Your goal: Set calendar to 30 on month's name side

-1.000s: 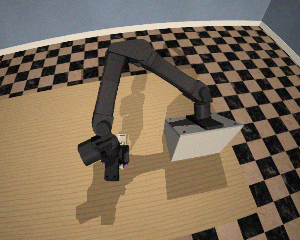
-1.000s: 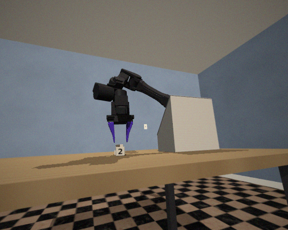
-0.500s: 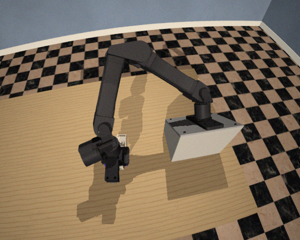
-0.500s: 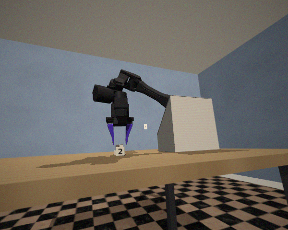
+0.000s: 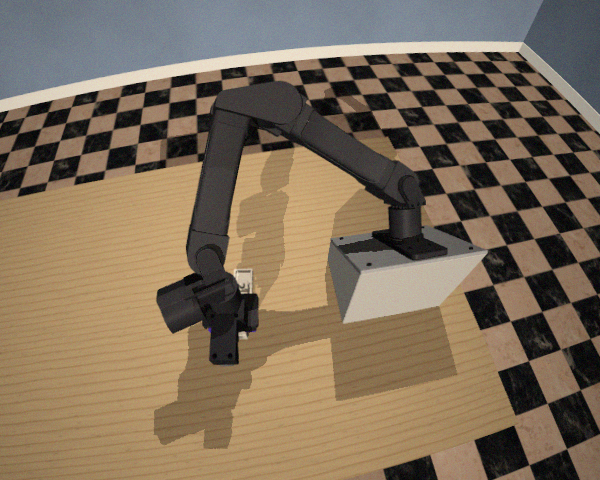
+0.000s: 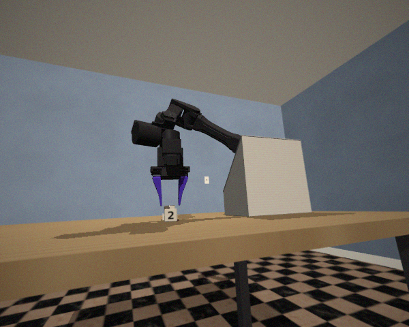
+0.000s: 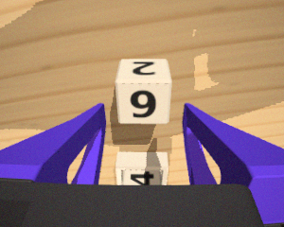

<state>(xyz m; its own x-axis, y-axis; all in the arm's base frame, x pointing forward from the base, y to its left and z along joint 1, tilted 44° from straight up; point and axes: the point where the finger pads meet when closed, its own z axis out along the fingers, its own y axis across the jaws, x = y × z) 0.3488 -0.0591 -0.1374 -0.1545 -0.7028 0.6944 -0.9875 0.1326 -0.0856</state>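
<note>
My gripper is now 11 cm to the left of the white tray, 4 cm above it and 2 cm past it.
</note>
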